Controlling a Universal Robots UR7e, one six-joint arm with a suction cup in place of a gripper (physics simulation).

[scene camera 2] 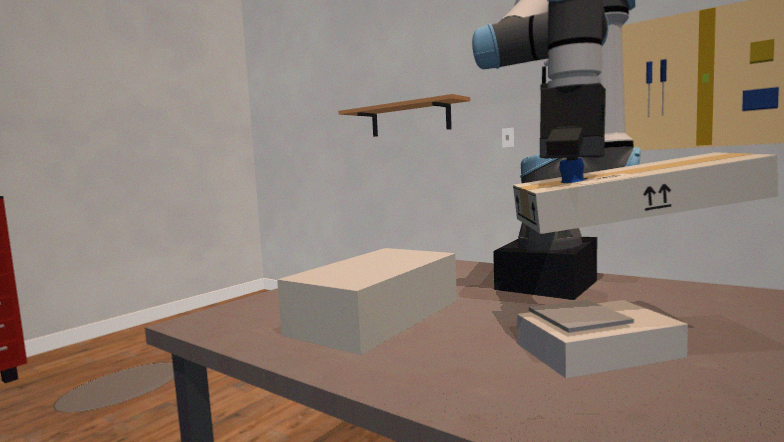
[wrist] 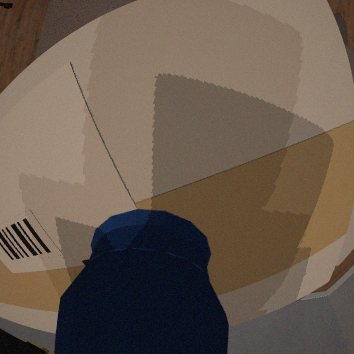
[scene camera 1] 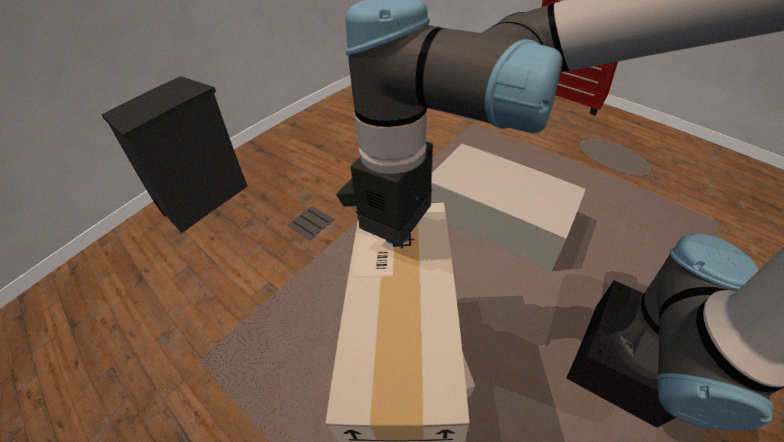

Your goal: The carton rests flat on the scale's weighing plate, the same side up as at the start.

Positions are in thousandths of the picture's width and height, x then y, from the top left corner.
Scene:
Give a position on a large pale box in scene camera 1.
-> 672, 481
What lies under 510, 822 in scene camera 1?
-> A long carton.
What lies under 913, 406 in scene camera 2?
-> A long carton.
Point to a scale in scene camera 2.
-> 735, 766

